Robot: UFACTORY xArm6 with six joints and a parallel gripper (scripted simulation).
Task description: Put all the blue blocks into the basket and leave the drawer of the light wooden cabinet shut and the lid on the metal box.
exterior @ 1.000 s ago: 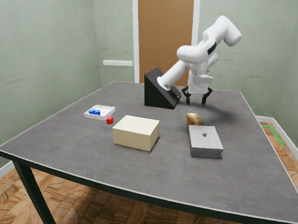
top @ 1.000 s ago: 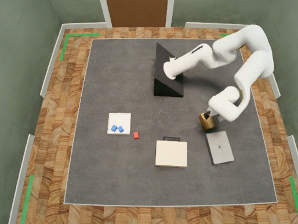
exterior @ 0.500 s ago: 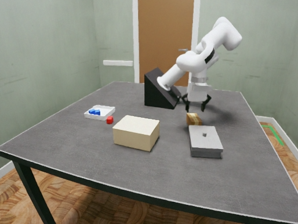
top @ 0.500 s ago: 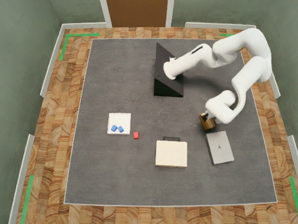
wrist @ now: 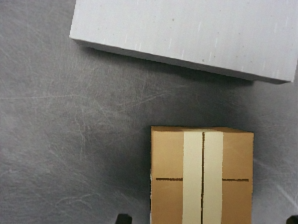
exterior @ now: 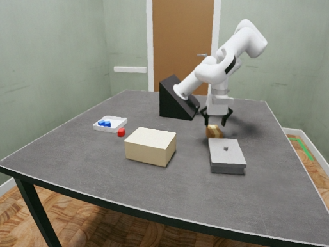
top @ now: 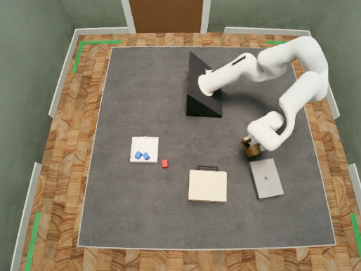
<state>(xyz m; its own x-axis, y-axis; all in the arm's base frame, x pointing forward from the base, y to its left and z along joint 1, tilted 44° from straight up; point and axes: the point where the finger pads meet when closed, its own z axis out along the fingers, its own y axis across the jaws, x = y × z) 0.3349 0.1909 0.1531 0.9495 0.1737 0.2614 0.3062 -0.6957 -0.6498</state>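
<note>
My gripper is now 5 cm above the brown cardboard box. The rest, counted from my hand: flat lid 18 cm ahead, 5 cm to the left, 4 cm below; then grey metal box 18 cm ahead, 5 cm to the left, 6 cm below; then light wooden cabinet 21 cm ahead, 26 cm to the right, 4 cm below.
</note>
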